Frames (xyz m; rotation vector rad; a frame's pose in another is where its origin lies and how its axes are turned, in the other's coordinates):
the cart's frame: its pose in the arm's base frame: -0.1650 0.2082 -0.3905 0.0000 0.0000 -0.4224
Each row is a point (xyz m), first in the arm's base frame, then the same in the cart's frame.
Working: the arm's base frame: its pose in the cart's frame: 0.2358 -0.1223 0.3905 0.0000 0.0000 0.4224

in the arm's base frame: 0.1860 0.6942 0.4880
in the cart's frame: 0.1209 0.5872 0.8785
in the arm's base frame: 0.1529 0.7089 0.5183
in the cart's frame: 0.0847 0.5870 0.9088
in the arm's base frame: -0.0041 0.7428 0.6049
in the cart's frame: -0.0724 0.5536 0.9954
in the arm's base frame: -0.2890 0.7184 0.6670
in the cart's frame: -0.3223 0.4145 1.0575
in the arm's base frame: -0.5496 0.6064 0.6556
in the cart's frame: -0.5140 0.2055 1.0461
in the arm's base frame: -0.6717 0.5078 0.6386
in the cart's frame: -0.5850 0.0655 1.0291
